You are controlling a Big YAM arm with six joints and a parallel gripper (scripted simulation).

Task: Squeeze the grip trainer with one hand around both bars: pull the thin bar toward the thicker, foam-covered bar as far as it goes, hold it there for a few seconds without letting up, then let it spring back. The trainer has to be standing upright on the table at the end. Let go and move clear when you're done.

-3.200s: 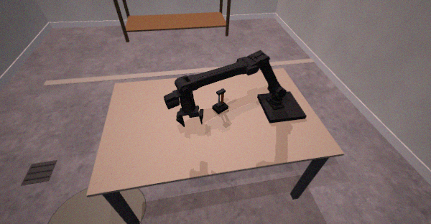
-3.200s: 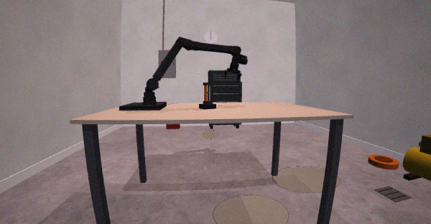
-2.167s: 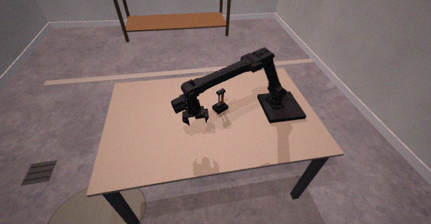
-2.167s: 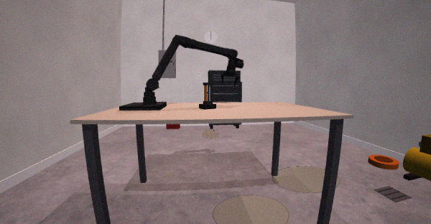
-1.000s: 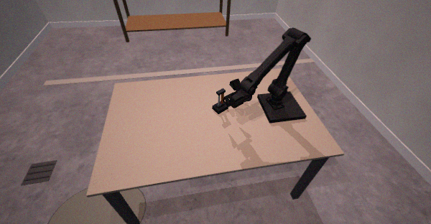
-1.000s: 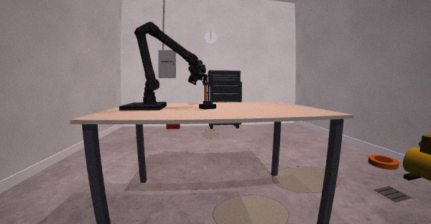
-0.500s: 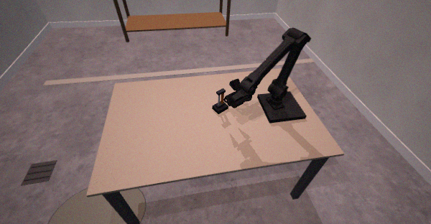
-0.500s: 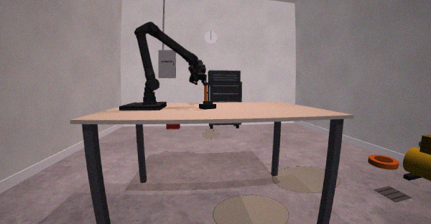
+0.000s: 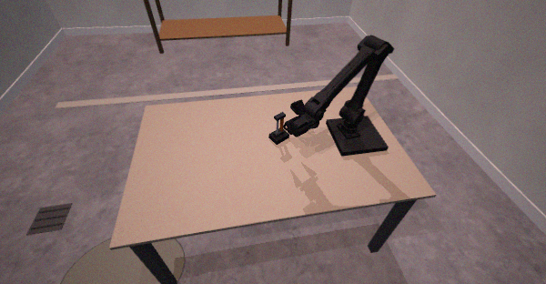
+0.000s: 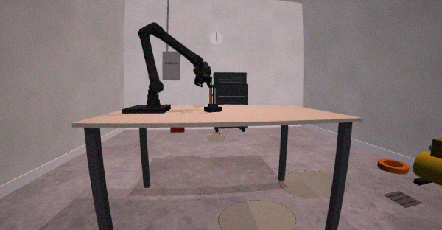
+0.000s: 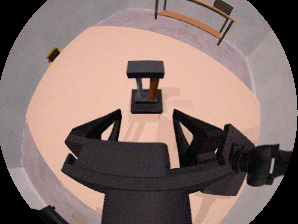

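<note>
Now: the grip trainer 70 mm to the right of my hand, 70 mm below it and 30 mm ahead of it.
</note>
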